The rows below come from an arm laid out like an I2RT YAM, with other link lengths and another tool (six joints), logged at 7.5 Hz.
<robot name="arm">
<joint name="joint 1" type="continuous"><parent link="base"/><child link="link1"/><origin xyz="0 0 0.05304" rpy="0 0 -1.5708"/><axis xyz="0 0 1"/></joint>
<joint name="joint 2" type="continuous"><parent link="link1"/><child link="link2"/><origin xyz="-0.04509 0.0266 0.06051" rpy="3.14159 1.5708 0"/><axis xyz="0 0 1"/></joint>
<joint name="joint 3" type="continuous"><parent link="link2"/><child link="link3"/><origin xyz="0 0.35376 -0.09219" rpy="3.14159 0 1.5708"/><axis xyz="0 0 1"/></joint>
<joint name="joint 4" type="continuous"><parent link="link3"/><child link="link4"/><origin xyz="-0.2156 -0.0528 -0.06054" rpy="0 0 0"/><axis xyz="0 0 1"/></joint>
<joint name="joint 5" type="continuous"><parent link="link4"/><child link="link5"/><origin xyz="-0.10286 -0.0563 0.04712" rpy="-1.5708 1.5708 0"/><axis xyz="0 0 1"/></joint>
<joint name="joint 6" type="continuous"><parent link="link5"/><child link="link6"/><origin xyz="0 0.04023 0.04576" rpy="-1.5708 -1.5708 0"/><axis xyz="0 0 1"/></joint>
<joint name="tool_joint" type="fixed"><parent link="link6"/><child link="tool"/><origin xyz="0.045 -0.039 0.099" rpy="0.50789 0 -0.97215"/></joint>
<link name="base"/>
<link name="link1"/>
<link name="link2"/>
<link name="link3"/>
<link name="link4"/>
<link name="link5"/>
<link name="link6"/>
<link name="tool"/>
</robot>
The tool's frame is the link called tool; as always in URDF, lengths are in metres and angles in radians. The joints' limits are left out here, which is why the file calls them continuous.
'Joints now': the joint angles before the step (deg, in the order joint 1, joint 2, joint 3, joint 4, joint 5, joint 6). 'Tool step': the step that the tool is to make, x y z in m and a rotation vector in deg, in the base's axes. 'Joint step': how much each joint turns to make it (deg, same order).
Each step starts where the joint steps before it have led.
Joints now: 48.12, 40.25, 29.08, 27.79, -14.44, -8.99
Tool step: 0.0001, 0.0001, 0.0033, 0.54, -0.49, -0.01
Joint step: 0.01, 0.17, 0.01, 0.89, 0.02, -0.01
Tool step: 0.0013, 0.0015, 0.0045, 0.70, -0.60, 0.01
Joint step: 0.01, 0.67, 0.00, 1.59, 0.00, 0.02
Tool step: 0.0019, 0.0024, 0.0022, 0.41, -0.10, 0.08
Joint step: 0.01, 0.82, -0.02, 1.26, -0.01, 0.22
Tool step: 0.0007, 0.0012, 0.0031, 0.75, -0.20, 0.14
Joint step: -0.01, 0.50, -0.08, 1.37, -0.03, 0.40
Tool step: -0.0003, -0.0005, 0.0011, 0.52, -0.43, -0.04
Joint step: 0.00, 0.03, -0.46, 1.17, 0.05, 0.01
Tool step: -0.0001, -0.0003, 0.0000, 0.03, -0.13, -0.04
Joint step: -0.03, -0.04, -0.11, 0.16, -0.02, -0.08
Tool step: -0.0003, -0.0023, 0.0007, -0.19, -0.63, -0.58
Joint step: 0.04, -0.41, 0.01, -0.33, 0.38, -0.80
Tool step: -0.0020, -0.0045, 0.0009, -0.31, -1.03, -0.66
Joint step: -0.04, -1.03, 0.00, -0.86, 0.24, -1.16
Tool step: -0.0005, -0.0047, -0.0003, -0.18, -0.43, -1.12
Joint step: 0.03, -0.87, -0.01, -0.90, 0.92, -0.84
